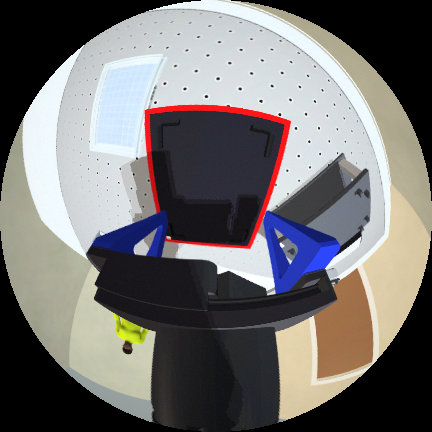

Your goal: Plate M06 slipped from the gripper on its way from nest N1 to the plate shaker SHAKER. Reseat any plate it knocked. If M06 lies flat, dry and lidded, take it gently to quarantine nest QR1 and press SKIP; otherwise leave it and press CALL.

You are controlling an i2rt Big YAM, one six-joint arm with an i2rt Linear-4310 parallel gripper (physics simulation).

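Places are measured from the arm's base along level axes (x ahead, y left, z up), in metres.
Pixels of known places: gripper, fingertip midpoint: [215,215].
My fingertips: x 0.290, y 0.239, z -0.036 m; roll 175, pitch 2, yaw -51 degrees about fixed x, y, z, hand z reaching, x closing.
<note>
Ahead of a thing's pixels: the offset from my fingertips to its top centre. "*": to the spot under its first point. Level surfaces: height alone.
A pale clear plate with a light-blue grid of wells @(* dx +0.026, dy +0.152, dz -0.040 m) [122,105] lies flat on the perforated board at the upper left; no label is legible, and I cannot tell if it is lidded or dry. A black, red-rimmed nest @(dx +0.007, dy +0.014, dz -0.012 m) [210,160] with raised corner brackets is in the centre, its dark surface bare and partly in shadow. It looks like the quarantine nest, but no name shows. My gripper [215,215] is open and empty, its blue fingers apart over the near part of this nest. I cannot make out the shaker or the SKIP and CALL buttons.
The perforated board @(dz -0.057 m) [260,82] has a raised white border. A grey device with upright side panels @(dx +0.089, dy -0.147, dz +0.010 m) [345,200] stands at the right, partly behind the right finger. A dark block [240,285] shows behind the gripper body. A person in yellow [130,331] is at the lower left.
</note>
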